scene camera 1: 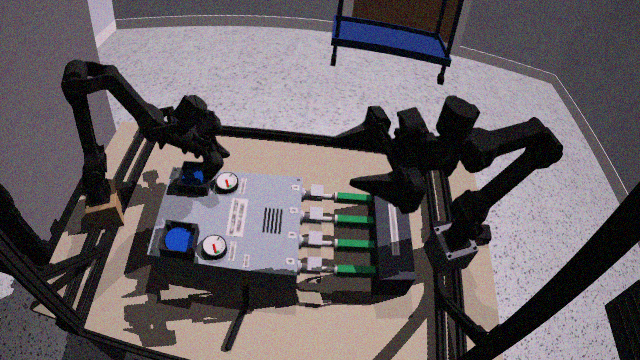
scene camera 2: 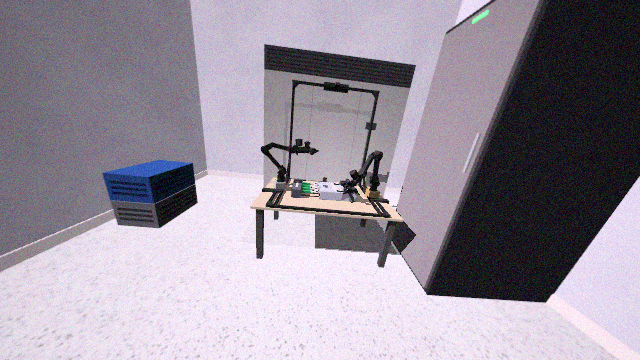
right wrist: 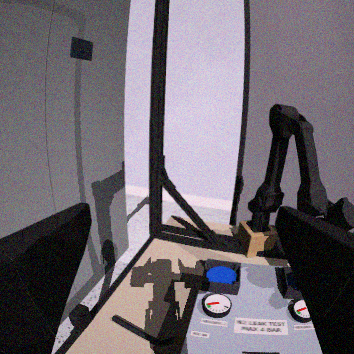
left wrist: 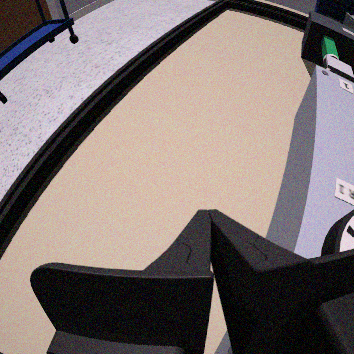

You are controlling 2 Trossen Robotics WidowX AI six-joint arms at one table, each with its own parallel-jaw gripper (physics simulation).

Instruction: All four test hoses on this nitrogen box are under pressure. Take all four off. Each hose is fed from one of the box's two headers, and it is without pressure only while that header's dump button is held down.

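Pixels of known places: left gripper, fingertip midpoint: [scene camera 1: 228,155] [scene camera 2: 342,194] [left wrist: 206,218]; right gripper, fingertip midpoint: [scene camera 1: 340,160] [scene camera 2: 317,150] [right wrist: 186,216]; left arm's base, link origin: [scene camera 1: 100,195] [scene camera 2: 373,190] [right wrist: 257,226]; right arm's base, link origin: [scene camera 1: 456,239] [scene camera 2: 280,181].
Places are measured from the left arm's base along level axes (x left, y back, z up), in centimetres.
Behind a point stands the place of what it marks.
The grey nitrogen box [scene camera 1: 255,192] @(x -10.5, y -43.0, z -0.4 cm) [scene camera 2: 330,190] @(x -9.0, y -45.0, z -0.4 cm) lies on the table. Several green hoses [scene camera 1: 352,197] @(x -17.5, y -65.4, z -1.9 cm) [left wrist: 329,47] @(x -16.6, y -65.0, z -1.9 cm) sit in a row at its right side in scene camera 1, joined to it through white connectors [scene camera 1: 315,214] @(x -20.5, y -54.5, z -0.7 cm). The far blue dump button [scene camera 1: 194,177] @(x -2.8, y -28.7, z 1.2 cm) and near dump button [scene camera 1: 179,239] @(x -20.3, y -21.6, z 1.2 cm) [right wrist: 221,275] @(x -20.4, y -21.5, z 1.2 cm) sit in black housings, beside the far gauge [scene camera 1: 226,182] @(x -6.8, y -36.5, z 1.2 cm) and near gauge [scene camera 1: 214,247] @(x -24.4, y -29.4, z 1.2 cm) [right wrist: 216,304] @(x -23.9, y -29.8, z 1.1 cm). My left gripper [scene camera 1: 218,163] [left wrist: 206,218] @(x 2.9, y -39.3, z 0.5 cm) is shut and empty, close to the far button; contact is unclear. My right gripper [scene camera 1: 346,160] @(x -35.7, y -49.4, z 32.6 cm) [right wrist: 186,216] @(x -35.7, y -49.4, z 32.6 cm) is open and empty, raised beyond the hoses.
A dark block [scene camera 1: 395,240] @(x -33.6, y -69.0, z -0.3 cm) stands at the hoses' right ends in scene camera 1. A black hose piece [scene camera 1: 235,330] @(x -41.6, y -28.2, z -7.0 cm) [right wrist: 135,327] @(x -40.3, y -28.5, z -6.9 cm) lies by the box's near side. Black rails [scene camera 1: 300,138] @(x 11.4, y -62.6, z -7.0 cm) edge the table [scene camera 2: 325,206] @(x 5.0, y -56.9, z -8.4 cm). A blue cart [scene camera 1: 390,40] stands behind.
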